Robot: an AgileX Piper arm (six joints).
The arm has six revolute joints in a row. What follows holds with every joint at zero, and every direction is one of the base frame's.
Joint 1 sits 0.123 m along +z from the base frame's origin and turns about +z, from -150 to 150 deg.
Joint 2 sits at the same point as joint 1 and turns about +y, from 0 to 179.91 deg.
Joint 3 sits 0.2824 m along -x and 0.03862 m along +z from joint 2 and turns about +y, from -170 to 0 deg.
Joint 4 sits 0.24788 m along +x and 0.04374 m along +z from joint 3 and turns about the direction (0.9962, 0, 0.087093), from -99.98 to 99.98 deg.
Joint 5 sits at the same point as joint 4 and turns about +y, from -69.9 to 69.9 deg.
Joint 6 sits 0.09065 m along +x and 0.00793 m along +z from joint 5 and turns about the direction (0.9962, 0, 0.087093), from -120 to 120 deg.
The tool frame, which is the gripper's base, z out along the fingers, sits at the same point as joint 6; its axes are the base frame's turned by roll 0, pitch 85.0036 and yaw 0 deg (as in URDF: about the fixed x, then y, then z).
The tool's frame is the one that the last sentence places.
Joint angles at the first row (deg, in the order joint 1, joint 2, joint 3, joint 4, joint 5, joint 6):
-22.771, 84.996, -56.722, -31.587, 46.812, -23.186
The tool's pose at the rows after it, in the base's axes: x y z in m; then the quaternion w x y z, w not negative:
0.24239, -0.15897, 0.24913, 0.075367, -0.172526, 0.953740, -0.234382
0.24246, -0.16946, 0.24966, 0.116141, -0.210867, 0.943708, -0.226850
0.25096, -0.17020, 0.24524, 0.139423, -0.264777, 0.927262, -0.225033
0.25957, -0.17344, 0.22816, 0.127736, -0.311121, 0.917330, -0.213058
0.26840, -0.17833, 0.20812, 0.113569, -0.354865, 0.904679, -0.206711
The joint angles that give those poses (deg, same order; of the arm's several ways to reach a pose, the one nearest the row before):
-28.529, 84.928, -56.721, -21.984, 44.558, -36.298
-32.260, 84.987, -56.722, -13.951, 39.261, -48.781
-32.681, 86.234, -56.769, -8.437, 35.478, -58.992
-32.682, 89.622, -56.769, -6.609, 33.767, -65.583
-32.682, 93.567, -56.768, -6.284, 31.246, -70.924

